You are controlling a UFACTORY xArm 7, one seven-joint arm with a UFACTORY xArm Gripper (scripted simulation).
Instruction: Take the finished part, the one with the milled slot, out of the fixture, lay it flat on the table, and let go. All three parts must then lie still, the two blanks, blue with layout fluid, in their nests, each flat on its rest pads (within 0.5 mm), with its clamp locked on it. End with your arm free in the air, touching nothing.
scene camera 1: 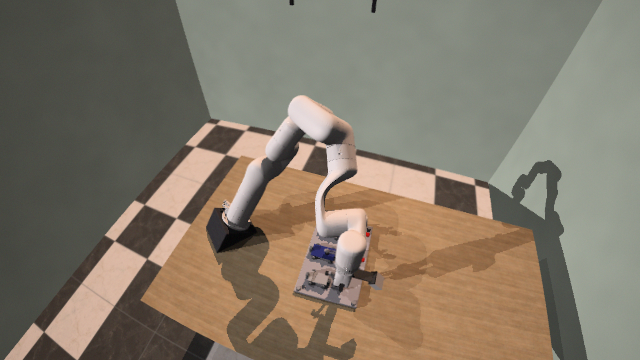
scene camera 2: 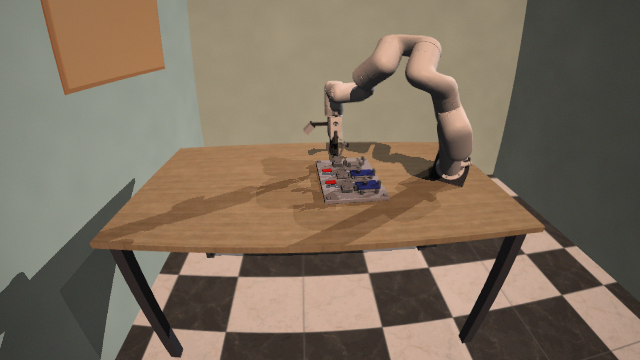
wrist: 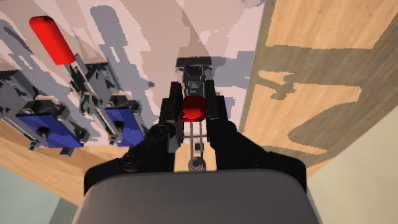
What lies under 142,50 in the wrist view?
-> A grey fixture plate.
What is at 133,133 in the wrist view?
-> A blue blank.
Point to a grey fixture plate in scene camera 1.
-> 345,297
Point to a grey fixture plate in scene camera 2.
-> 334,191
